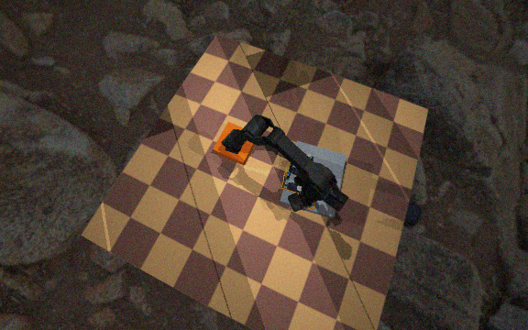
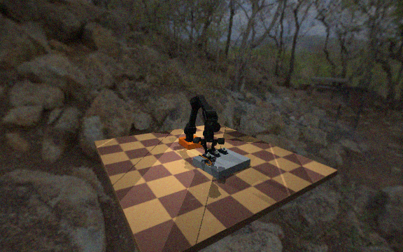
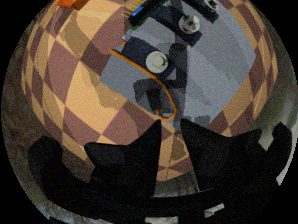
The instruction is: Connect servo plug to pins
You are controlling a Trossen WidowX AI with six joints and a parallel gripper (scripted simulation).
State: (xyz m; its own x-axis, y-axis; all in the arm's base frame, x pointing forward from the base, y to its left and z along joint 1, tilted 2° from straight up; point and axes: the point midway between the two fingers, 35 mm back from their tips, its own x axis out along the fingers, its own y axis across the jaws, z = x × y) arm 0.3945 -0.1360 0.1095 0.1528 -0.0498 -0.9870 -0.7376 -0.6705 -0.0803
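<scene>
Now: gripper tip 12 cm to the right of the dark servo, 7 cm past it and 6 cm above it. Also, from my gripper tip: grey printed holder (12 cm to the left, 8 cm below, 4 cm ahead).
</scene>
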